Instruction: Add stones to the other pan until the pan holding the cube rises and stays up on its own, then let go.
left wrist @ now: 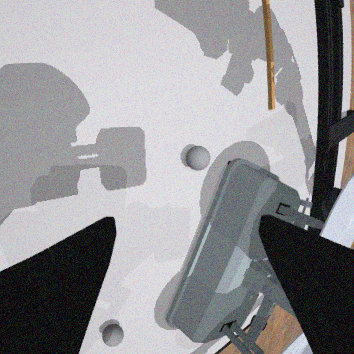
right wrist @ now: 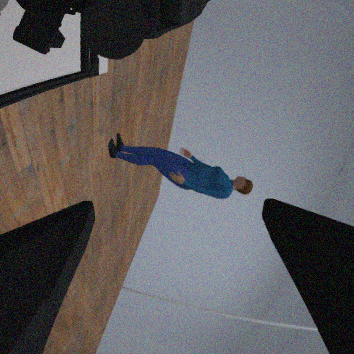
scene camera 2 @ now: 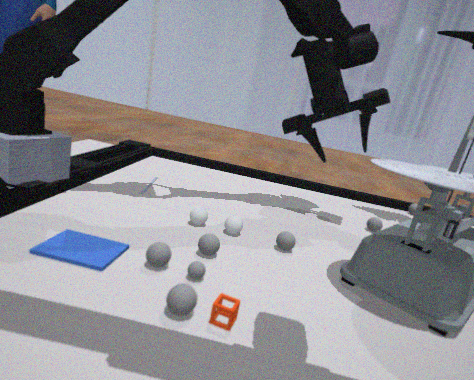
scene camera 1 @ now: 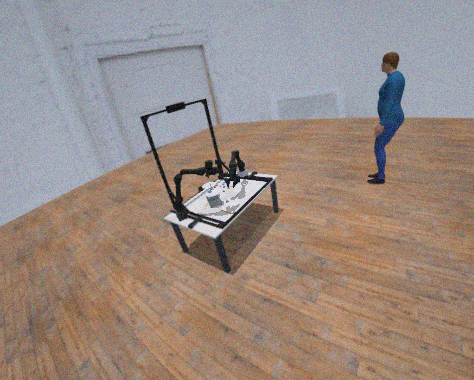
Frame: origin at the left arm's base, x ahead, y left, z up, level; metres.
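Seen in the pictures: left gripper, fingertip midpoint: (left wrist: pixel 188 224) (scene camera 2: pixel 344 157) (scene camera 1: pixel 230 188); right gripper, fingertip midpoint: (right wrist: pixel 179 208) (scene camera 2: pixel 442 6) (scene camera 1: pixel 227 167); left arm's base, origin of the base link: (scene camera 2: pixel 16 129) (scene camera 1: pixel 242 170); right arm's base, origin of the base link: (scene camera 1: pixel 180 210).
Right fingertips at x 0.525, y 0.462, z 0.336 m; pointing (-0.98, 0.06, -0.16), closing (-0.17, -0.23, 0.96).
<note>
Offsets run from my right fingertips to a thing's middle.
The balance scale has a grey base (scene camera 1: pixel 214 200) (scene camera 2: pixel 400 260) (left wrist: pixel 215 250). One white pan (scene camera 2: pixel 420 172) (left wrist: pixel 345 215) shows in part; no cube shows on the visible part. My left gripper (scene camera 2: pixel 345 156) (left wrist: pixel 188 224) is open and empty, high above the table, left of this pan in scene camera 2. One grey stone {dx +0.000, dy -0.144, dz -0.410 m} (scene camera 2: pixel 374 224) lies on the table beside the base. In the left wrist view, a stone (left wrist: pixel 198 157) and another stone {dx -0.122, dy -0.365, dz -0.410 m} (left wrist: pixel 112 333) lie near the base. Several grey stones {dx -0.171, dy -0.579, dz -0.410 m} (scene camera 2: pixel 181 300) and two white stones {dx -0.258, dy -0.378, dz -0.410 m} (scene camera 2: pixel 198 217) {dx -0.203, dy -0.369, dz -0.410 m} (scene camera 2: pixel 233 225) lie farther left. My right gripper (right wrist: pixel 179 208) is open and empty, facing the wall.
An orange open-frame cube {dx -0.132, dy -0.566, dz -0.414 m} (scene camera 2: pixel 225 311) stands on the table near the largest grey stone. A blue tile {dx -0.315, dy -0.547, dz -0.422 m} (scene camera 2: pixel 80 249) lies at the left. A thin wooden stick {dx +0.125, dy +0.003, dz -0.421 m} (left wrist: pixel 269 60) lies near the black table rail (left wrist: pixel 327 100). A person (scene camera 1: pixel 391 100) (right wrist: pixel 205 175) stands away from the table.
</note>
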